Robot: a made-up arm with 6 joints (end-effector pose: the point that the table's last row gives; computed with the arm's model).
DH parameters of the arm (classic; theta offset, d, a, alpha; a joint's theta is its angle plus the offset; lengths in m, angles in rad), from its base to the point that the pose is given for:
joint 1: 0 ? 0 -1.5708
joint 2: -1.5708 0 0.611 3.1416
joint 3: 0 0 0 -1.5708
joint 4: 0 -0.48 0 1.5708
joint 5: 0 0.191 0 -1.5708
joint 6: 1.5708 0 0 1.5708
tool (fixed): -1.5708 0 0 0
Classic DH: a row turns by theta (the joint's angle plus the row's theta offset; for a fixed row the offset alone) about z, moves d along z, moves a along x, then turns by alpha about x.
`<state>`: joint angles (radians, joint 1 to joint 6).
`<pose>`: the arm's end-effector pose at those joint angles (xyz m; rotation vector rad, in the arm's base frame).
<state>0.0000 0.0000 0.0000 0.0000 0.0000 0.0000</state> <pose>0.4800 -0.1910 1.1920 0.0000 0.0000 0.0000</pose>
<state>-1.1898 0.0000 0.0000 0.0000 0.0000 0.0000</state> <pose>0.0012 -0.5166 1.1920 0.0000 0.0000 -1.1898</pose>
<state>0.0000 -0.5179 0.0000 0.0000 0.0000 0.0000</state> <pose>0.1146 -0.1910 1.3495 0.0000 -0.5179 0.0000</pose>
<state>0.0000 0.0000 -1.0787 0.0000 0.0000 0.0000</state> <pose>0.2268 -0.1910 0.7690 0.0000 1.0787 0.0000</pose>
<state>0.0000 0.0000 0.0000 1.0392 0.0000 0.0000</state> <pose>0.4800 -0.0968 1.3566 -1.0392 0.0000 0.0000</pose>
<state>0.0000 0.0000 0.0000 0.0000 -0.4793 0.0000</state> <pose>0.4800 -0.1910 1.1920 0.0000 0.4793 0.0000</pose>
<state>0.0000 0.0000 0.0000 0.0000 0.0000 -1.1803</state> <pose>0.4800 -0.1910 1.1920 1.1803 0.0000 0.0000</pose>
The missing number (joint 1, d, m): 0.581
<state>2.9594 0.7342 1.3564 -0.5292 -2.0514 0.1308</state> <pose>-0.8116 0.3172 1.2360 1.6827 -0.1893 -2.0808</pose>
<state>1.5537 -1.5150 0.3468 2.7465 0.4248 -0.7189</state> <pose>-0.1903 -0.8151 1.0538 -0.4508 -1.7148 -0.3465</pose>
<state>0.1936 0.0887 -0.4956 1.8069 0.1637 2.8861</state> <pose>0.5379 0.1510 1.0797 1.5026 0.7553 -0.2291</pose>
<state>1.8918 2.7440 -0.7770 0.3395 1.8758 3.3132</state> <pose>0.2444 -0.1641 0.1364 0.6937 1.5104 -1.1830</pose>
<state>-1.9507 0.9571 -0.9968 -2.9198 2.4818 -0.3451</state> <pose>0.0688 -0.3302 0.5034 1.0930 -0.9115 1.4532</pose>
